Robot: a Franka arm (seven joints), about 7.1 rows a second.
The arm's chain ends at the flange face. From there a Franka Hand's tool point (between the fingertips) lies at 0.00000 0.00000 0.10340 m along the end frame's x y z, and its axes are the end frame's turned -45 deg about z.
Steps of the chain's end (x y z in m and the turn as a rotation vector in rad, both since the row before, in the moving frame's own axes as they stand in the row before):
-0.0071, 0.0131, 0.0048, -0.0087, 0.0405, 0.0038
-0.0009, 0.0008, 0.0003, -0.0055, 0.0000, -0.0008
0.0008, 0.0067, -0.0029, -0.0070, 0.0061, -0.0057
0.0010, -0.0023, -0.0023, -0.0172, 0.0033, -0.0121
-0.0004, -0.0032, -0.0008, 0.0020, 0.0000, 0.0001
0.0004, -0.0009, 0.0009, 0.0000, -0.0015, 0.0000
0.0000, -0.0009, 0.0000, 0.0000, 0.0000, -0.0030
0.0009, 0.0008, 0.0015, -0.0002, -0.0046, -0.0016
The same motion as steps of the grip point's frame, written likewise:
-0.0120, 0.0078, 0.0047, -0.0348, 0.0225, 0.0038
-0.0016, 0.0003, 0.0003, -0.0039, -0.0039, -0.0008
-0.0042, 0.0063, -0.0029, -0.0093, -0.0006, -0.0057
0.0013, 0.0006, -0.0023, -0.0145, -0.0098, -0.0121
0.0021, -0.0027, -0.0008, 0.0014, 0.0014, 0.0001
0.0008, -0.0005, 0.0009, 0.0011, -0.0011, 0.0000
0.0006, -0.0006, 0.0000, 0.0000, 0.0000, -0.0030
-0.0003, 0.0009, 0.0015, 0.0031, -0.0034, -0.0016

